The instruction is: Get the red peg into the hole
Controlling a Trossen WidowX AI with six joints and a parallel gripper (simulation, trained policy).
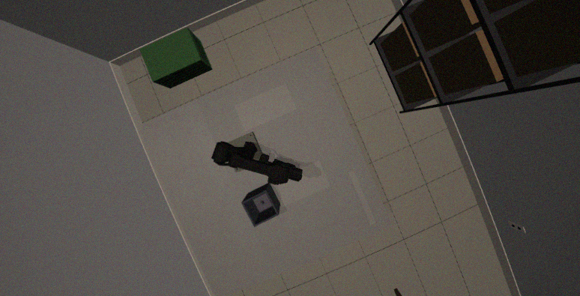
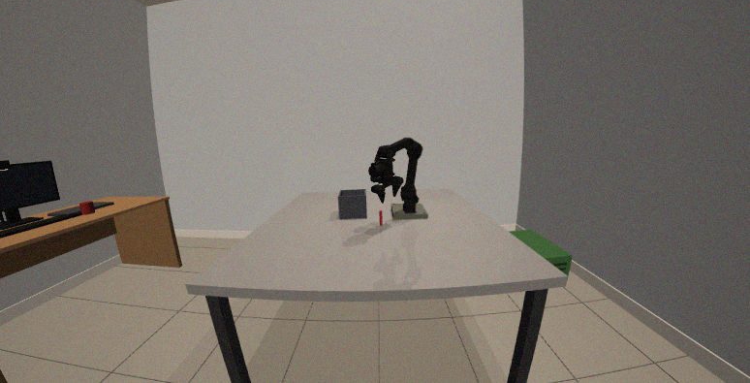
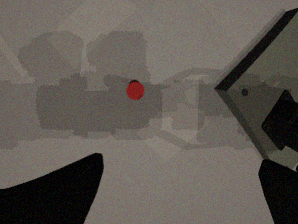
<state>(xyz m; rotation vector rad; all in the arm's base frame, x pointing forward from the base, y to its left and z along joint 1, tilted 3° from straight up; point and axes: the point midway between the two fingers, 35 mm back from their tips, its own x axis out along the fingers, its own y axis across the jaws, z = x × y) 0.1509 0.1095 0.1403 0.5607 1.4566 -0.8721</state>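
Right now my gripper tip is 4 cm short of the red peg, 1 cm to the left of it and 10 cm above it.
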